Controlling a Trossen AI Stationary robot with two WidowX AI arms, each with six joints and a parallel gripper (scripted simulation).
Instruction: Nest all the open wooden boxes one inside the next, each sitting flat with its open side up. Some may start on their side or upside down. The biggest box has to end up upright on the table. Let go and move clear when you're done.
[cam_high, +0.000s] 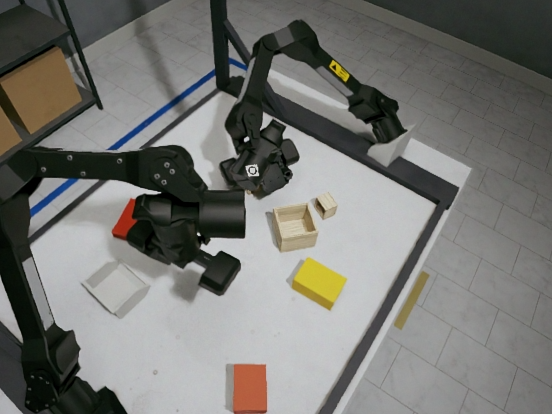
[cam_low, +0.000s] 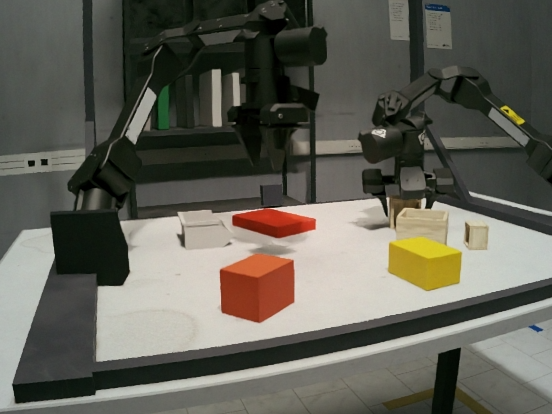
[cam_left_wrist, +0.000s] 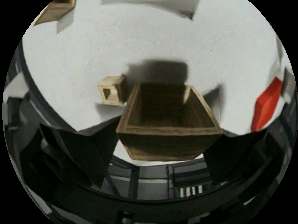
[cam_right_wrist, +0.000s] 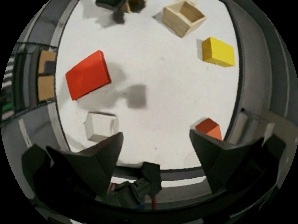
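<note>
The medium wooden box lies 1 cm behind my left hand and 2 cm below it. Round my left hand: biggest wooden box: 17 cm ahead, 5 cm to the right, 3 cm below; small wooden box: 18 cm ahead, 6 cm to the left, 3 cm below; tiny wooden box: 3 cm ahead, 4 cm to the left, 5 cm below.
</note>
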